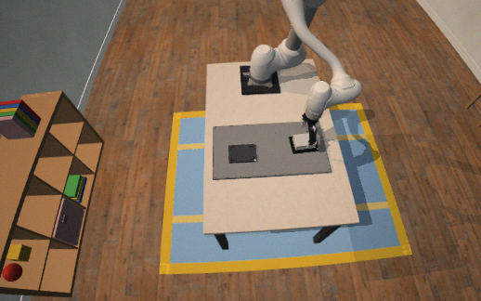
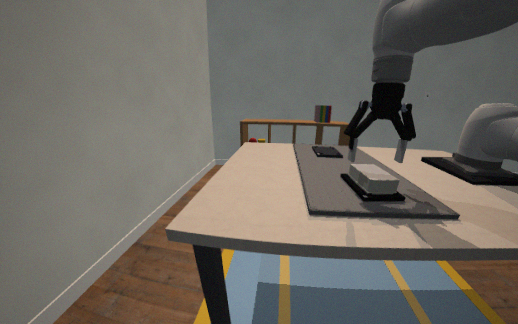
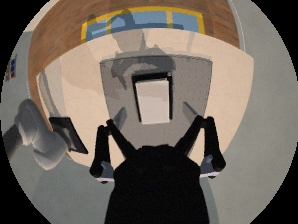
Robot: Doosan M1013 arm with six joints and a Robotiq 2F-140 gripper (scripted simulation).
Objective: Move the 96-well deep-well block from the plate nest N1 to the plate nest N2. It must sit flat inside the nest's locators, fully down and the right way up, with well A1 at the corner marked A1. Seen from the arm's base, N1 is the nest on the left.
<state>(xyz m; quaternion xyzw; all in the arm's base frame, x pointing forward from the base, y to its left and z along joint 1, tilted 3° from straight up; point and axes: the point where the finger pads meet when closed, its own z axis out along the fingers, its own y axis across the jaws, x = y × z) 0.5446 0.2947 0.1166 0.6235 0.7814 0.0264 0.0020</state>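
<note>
Right now the 96-well deep-well block is 6 cm below my hand.
</note>
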